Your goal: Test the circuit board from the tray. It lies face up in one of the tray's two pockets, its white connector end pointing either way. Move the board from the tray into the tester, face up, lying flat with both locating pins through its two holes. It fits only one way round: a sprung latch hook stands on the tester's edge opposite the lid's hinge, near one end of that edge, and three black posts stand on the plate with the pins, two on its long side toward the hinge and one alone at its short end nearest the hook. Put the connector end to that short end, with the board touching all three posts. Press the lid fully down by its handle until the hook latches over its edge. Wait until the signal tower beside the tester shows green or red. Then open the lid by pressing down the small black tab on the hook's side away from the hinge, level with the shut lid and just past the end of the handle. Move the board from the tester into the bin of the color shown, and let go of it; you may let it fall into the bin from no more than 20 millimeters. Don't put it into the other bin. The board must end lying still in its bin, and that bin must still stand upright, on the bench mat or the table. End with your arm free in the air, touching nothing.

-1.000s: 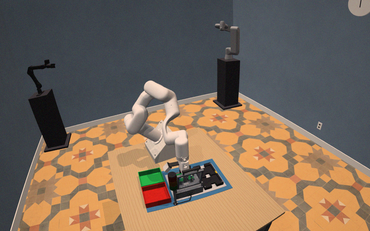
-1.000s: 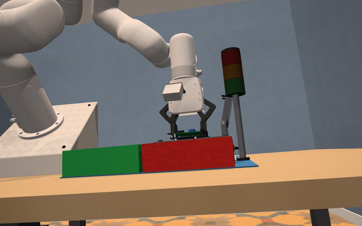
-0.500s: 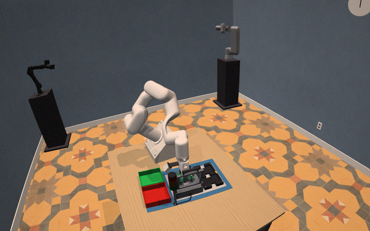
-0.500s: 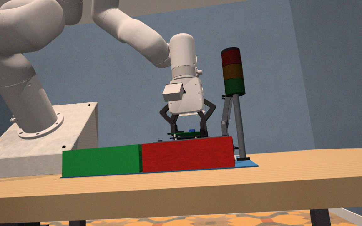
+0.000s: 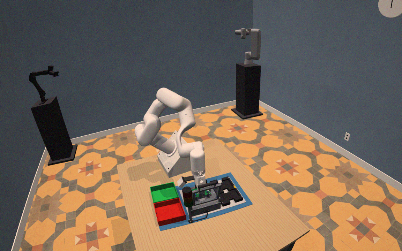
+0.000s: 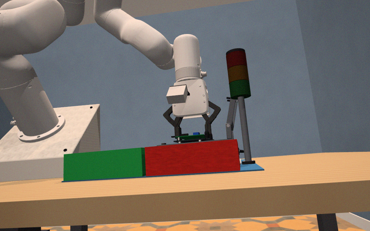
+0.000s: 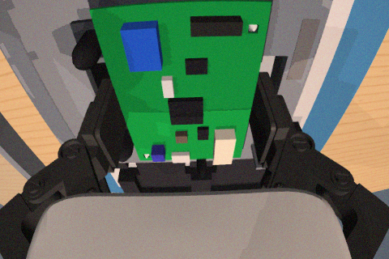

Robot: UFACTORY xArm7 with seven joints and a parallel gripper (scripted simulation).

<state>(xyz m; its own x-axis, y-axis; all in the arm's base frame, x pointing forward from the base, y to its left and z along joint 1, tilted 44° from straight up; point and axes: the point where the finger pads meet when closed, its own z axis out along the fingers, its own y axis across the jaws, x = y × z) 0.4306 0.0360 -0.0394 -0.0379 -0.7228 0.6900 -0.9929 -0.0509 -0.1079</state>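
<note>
My hand is right at the green circuit board. The rest, counted from my hand: tester plate 10 mm ahead, 10 mm to the left, 10 mm below; tester lid 120 mm ahead, 100 mm above; black latch tab 60 mm behind, 60 mm to the left, 10 mm above.
</note>
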